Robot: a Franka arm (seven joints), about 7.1 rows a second.
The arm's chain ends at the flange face. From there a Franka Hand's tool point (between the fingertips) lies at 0.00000 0.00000 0.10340 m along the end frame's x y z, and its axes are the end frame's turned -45 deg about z.
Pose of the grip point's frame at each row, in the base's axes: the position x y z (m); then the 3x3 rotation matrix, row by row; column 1 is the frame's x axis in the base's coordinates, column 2 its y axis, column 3 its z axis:
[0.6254, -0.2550, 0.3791], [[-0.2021, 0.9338, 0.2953], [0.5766, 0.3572, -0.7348], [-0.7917, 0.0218, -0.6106]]
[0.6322, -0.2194, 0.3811], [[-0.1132, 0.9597, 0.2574], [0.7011, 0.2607, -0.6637], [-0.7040, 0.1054, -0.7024]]
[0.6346, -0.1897, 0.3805], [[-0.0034, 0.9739, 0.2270], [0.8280, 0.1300, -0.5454], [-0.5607, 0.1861, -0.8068]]
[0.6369, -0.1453, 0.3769], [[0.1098, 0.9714, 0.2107], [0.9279, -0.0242, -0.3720], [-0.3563, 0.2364, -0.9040]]
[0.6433, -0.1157, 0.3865], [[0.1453, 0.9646, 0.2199], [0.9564, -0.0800, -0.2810], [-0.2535, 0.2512, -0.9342]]
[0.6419, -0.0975, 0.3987], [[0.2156, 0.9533, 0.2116], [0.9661, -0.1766, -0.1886], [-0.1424, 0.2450, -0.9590]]
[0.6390, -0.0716, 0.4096], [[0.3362, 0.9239, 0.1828], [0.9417, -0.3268, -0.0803], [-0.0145, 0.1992, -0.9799]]
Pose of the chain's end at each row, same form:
[0.5949, -0.1790, 0.4422], [[0.5174, 0.8032, 0.2953], [0.6603, -0.1551, -0.7348], [-0.5444, 0.5752, -0.6106]]
[0.6056, -0.1508, 0.4537], [[0.5986, 0.7587, 0.2574], [0.6801, -0.3114, -0.6637], [-0.4233, 0.5723, -0.7024]]
[0.6111, -0.1333, 0.4639], [[0.6862, 0.6911, 0.2270], [0.6774, -0.4936, -0.5454], [-0.2649, 0.5281, -0.8068]]
[0.6151, -0.1068, 0.4704], [[0.7645, 0.6092, 0.2107], [0.6390, -0.6732, -0.3720], [-0.0848, 0.4191, -0.9040]]
[0.6206, -0.0866, 0.4831], [[0.7848, 0.5793, 0.2199], [0.6197, -0.7328, -0.2810], [-0.0016, 0.3569, -0.9342]]
[0.6200, -0.0780, 0.4979], [[0.8265, 0.5216, 0.2116], [0.5583, -0.8080, -0.1886], [0.0725, 0.2739, -0.9590]]
[0.6201, -0.0633, 0.5109], [[0.8910, 0.4156, 0.1828], [0.4348, -0.8970, -0.0803], [0.1306, 0.1511, -0.9799]]

